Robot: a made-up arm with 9 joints. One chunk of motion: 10 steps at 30 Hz.
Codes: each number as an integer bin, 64 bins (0 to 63) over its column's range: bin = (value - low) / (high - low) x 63, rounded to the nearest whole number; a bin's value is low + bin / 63 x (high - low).
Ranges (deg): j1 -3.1..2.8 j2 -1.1..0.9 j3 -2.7..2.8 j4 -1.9..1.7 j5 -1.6..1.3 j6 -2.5..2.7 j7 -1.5..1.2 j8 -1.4..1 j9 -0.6..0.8
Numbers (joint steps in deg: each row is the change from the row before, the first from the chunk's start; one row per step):
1: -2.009 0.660 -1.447 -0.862 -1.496 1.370 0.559 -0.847 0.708
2: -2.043 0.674 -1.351 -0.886 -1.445 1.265 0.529 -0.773 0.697
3: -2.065 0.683 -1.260 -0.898 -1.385 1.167 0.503 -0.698 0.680
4: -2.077 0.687 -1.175 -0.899 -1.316 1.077 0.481 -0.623 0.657
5: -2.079 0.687 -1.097 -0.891 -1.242 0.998 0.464 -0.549 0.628
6: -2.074 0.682 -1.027 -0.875 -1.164 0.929 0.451 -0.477 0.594
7: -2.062 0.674 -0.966 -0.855 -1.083 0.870 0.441 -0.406 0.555
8: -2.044 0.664 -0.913 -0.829 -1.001 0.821 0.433 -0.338 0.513
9: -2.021 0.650 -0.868 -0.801 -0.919 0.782 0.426 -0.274 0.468
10: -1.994 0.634 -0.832 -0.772 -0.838 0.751 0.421 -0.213 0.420
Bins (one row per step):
1: 12 55 14 18 2 47 48 15 59
2: 11 56 15 18 3 46 47 16 58
3: 11 56 16 18 5 44 47 18 58
4: 11 56 17 18 6 43 46 20 57
5: 11 56 18 18 8 42 46 22 55
6: 11 56 19 18 9 42 46 24 54
7: 11 56 20 18 11 41 45 26 52
8: 11 56 20 19 13 40 45 28 50
9: 12 55 21 19 15 40 45 30 48
10: 12 55 21 20 17 39 45 31 46

